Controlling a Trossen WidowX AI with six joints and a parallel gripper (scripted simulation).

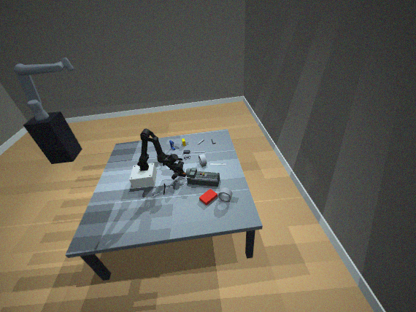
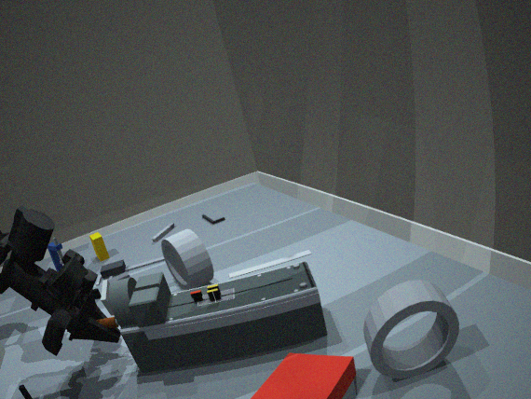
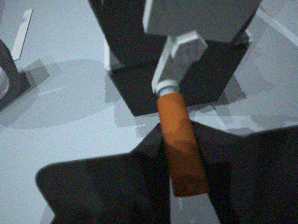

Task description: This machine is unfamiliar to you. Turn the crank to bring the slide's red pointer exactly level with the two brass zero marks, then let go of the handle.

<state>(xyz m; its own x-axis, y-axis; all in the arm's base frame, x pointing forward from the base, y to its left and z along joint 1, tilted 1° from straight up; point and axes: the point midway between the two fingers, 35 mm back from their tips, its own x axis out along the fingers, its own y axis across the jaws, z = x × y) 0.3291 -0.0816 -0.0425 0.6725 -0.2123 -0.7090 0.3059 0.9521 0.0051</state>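
My gripper tip is now 13 cm short of the red pointer, 5 cm to the left of it and 5 cm below it. Also, from my gripper tip: brown handle: 3 cm above, 2 cm behind, 1 cm to the left; yellow block: 54 cm to the left, 2 cm behind; blue clamp: 49 cm to the left, 14 cm behind, 2 cm above.
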